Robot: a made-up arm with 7 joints. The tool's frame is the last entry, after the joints. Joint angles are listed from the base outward. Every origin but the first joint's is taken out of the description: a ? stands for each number. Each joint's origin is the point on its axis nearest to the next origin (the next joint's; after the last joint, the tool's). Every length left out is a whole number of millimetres.
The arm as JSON. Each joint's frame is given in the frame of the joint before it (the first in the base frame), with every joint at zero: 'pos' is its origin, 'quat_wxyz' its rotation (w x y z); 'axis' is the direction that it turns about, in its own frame. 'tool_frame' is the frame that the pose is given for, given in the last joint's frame.
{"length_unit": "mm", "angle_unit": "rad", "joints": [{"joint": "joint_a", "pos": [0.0, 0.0, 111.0], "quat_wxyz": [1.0, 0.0, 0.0, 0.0], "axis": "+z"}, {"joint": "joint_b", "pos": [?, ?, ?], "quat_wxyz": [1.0, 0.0, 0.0, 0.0], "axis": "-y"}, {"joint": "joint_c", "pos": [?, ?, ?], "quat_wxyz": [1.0, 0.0, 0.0, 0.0], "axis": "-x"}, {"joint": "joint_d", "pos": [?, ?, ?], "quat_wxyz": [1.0, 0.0, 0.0, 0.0], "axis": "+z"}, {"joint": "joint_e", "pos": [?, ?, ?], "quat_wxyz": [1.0, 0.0, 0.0, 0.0], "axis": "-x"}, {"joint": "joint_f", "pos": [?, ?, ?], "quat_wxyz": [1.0, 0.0, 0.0, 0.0], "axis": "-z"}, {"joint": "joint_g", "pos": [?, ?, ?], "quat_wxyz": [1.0, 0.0, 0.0, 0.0], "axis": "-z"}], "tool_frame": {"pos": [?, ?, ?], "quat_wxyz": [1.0, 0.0, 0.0, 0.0]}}
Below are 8 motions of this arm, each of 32 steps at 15 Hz.
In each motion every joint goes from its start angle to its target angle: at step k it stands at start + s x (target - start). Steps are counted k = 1, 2, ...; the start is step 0. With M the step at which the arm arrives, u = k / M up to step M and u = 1 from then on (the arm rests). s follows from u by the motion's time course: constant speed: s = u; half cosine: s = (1 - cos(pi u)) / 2; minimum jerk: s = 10 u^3 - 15 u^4 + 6 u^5.
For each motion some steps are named. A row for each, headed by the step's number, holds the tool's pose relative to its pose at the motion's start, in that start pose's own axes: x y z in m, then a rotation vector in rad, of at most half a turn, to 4 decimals.
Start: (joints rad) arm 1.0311 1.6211 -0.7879 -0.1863 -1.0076 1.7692 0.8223
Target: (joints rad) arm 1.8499 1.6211 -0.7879 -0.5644 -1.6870 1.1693 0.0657
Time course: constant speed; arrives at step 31
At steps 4, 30, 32:
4: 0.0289 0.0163 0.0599 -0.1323 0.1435 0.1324
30: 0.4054 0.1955 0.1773 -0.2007 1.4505 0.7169
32: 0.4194 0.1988 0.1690 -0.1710 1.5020 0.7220

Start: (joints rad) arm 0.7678 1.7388 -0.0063 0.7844 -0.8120 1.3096 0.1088
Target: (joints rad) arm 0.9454 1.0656 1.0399 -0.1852 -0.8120 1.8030 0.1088
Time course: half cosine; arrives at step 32
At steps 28, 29, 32:
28: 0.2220 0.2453 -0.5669 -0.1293 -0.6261 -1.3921
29: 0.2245 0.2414 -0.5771 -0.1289 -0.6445 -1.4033
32: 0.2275 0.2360 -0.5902 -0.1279 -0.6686 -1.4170

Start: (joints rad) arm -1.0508 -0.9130 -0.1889 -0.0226 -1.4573 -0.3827 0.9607
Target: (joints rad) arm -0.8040 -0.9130 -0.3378 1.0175 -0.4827 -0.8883 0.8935
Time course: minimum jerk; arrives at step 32
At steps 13, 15, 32:
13: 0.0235 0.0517 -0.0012 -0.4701 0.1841 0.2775
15: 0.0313 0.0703 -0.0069 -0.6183 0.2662 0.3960
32: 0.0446 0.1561 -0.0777 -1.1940 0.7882 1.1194

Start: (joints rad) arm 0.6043 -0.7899 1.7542 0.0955 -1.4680 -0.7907 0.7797
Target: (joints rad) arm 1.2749 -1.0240 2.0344 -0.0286 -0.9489 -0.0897 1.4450
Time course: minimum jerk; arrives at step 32
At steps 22, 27, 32:
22: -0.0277 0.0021 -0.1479 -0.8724 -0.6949 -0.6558
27: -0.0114 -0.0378 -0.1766 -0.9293 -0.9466 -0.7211
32: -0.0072 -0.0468 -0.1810 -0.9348 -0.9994 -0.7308

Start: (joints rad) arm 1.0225 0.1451 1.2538 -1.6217 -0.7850 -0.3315 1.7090
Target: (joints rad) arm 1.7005 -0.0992 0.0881 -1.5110 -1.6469 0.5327 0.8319
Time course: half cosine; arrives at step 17
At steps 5, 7, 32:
5: 0.0140 0.0429 0.0722 -0.2007 0.3061 -0.1112
7: 0.0331 0.0872 0.1194 -0.3655 0.5422 -0.2201
32: 0.1240 0.3113 0.1604 -0.9968 1.1897 -0.8080

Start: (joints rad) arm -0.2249 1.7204 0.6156 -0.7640 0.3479 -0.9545 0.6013
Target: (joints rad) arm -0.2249 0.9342 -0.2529 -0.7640 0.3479 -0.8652 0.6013
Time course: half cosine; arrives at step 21
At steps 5, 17, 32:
5: 0.0104 -0.0309 0.0025 0.0604 0.1024 0.0896
17: 0.1735 -0.1479 -0.0800 0.3313 0.8633 0.4306
32: 0.1938 -0.1533 -0.1021 0.3505 0.9611 0.4462

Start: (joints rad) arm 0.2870 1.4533 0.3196 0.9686 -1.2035 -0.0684 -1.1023
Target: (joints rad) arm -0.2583 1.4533 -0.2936 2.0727 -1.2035 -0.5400 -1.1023
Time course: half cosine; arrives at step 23
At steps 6, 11, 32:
6: 0.0156 -0.0363 0.0142 0.1444 0.0463 0.1421
11: 0.0717 -0.0919 0.0067 0.4306 0.1115 0.4182
32: 0.2179 -0.0926 -0.0943 0.9574 0.1539 0.8781

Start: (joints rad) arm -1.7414 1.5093 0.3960 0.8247 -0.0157 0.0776 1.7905
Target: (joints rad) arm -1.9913 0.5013 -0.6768 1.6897 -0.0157 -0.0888 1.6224
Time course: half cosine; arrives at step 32
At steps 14, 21, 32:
14: 0.1273 -0.0968 0.0817 -0.0699 0.5221 0.5193
21: 0.3058 -0.1329 0.0845 0.0479 0.9695 0.7387
32: 0.4487 -0.1762 0.0346 0.2556 1.2556 0.7579

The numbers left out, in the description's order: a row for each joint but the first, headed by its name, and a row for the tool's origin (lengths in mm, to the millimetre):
joint_b: 20.0 -207.0 0.0
joint_c: 159.0 0.0 -192.0
joint_d: 0.0 260.0 169.0
joint_e: 103.0 32.0 0.0
joint_f: 0.0 51.0 142.0
joint_g: -45.0 -155.0 0.0
tool: -195.0 16.0 0.0

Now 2 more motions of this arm.
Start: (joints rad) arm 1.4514 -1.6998 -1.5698 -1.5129 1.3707 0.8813 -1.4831
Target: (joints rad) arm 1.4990 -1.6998 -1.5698 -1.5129 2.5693 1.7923 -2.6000
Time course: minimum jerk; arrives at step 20
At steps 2, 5, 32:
2: 0.0009 0.0023 0.0011 -0.0085 0.0057 0.0014
5: 0.0125 0.0281 0.0108 -0.1016 0.0706 0.0164
32: 0.1587 0.1985 -0.0927 -0.8983 0.7897 0.1343

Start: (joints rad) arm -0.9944 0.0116 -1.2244 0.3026 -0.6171 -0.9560 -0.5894
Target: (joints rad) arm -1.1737 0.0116 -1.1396 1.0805 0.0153 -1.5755 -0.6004
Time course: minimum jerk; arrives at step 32
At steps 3, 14, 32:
3: 0.0022 -0.0025 0.0010 0.0020 0.0055 0.0092
14: 0.1599 -0.1065 0.0245 0.1216 0.2916 0.5029
32: 0.4881 -0.0944 -0.0839 0.3801 0.7477 1.3105

